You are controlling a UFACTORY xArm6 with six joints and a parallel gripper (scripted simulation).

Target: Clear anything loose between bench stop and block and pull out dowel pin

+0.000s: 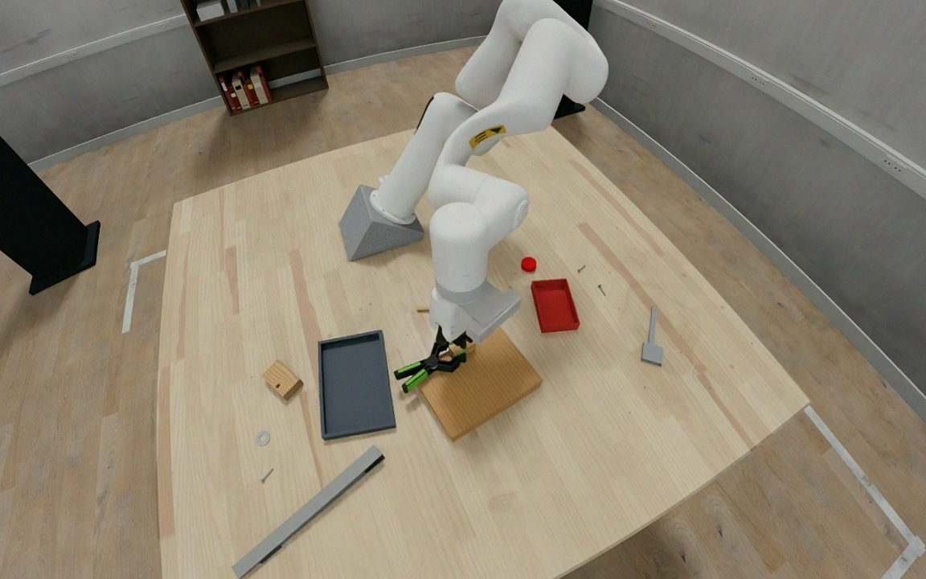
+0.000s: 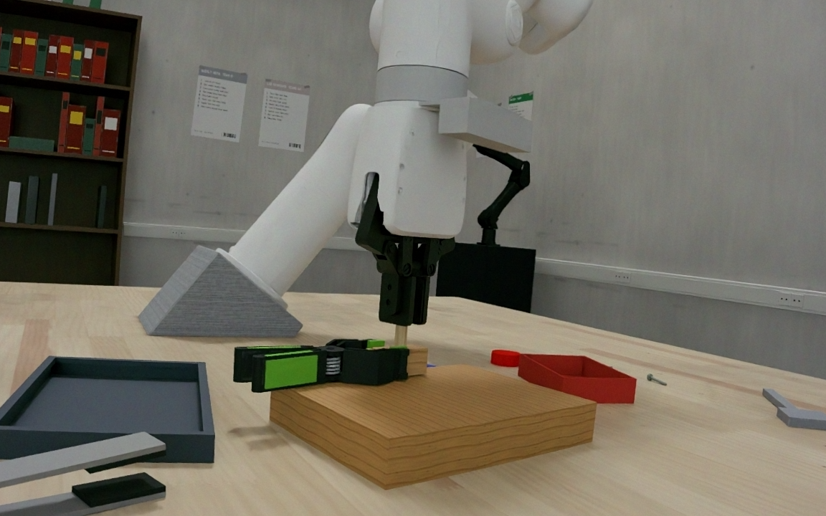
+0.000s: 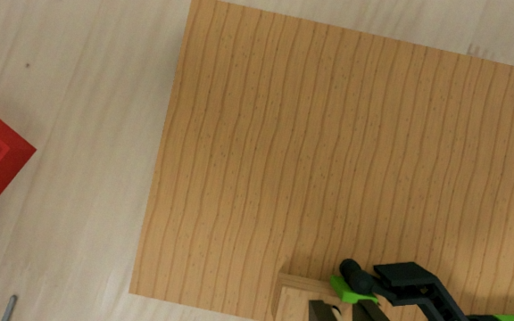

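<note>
Right now my hand is 2 cm above the dowel pin. From my hand the other things lie so: loose dowel: 13 cm behind, 1 cm to the left, 9 cm below; then bench board: 6 cm ahead, 1 cm to the right, 7 cm below; then small wooden block: 5 cm below.
</note>
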